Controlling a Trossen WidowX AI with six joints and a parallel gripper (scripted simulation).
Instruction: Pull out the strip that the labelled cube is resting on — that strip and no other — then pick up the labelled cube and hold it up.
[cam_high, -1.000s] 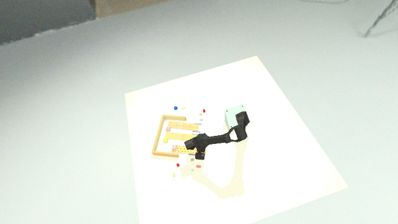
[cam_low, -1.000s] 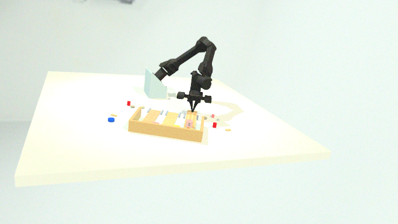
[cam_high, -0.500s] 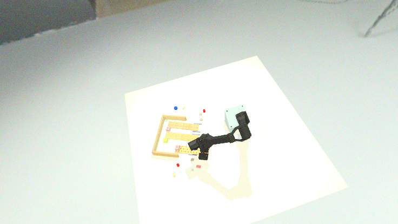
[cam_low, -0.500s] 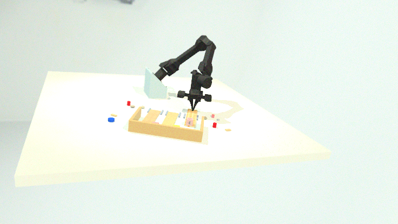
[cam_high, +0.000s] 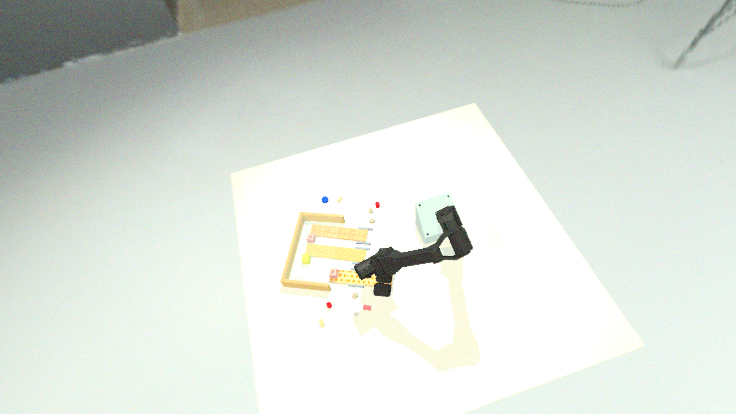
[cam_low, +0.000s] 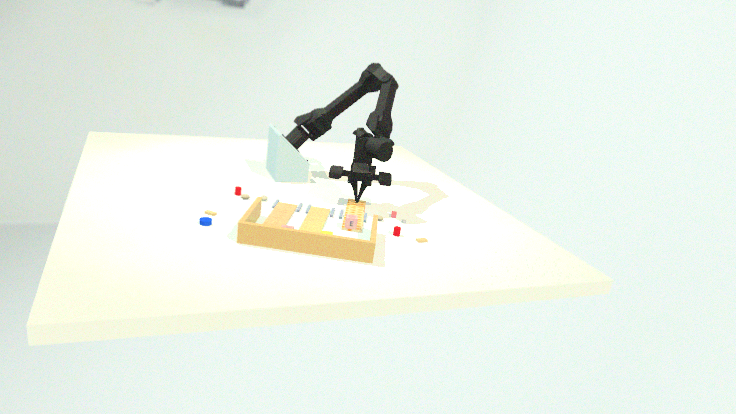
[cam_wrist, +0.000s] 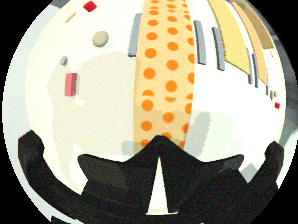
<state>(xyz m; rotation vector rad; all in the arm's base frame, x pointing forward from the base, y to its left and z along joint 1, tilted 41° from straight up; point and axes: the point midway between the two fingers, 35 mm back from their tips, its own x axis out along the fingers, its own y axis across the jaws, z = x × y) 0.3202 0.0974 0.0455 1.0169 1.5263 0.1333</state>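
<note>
Right now my gripper tip is 8 cm short of the orange dotted strip and 5 cm to the left of it. Round my gripper tip: pink block: 11 cm ahead, 7 cm to the left; then blue disc: 8 cm ahead, 47 cm to the right.
</note>
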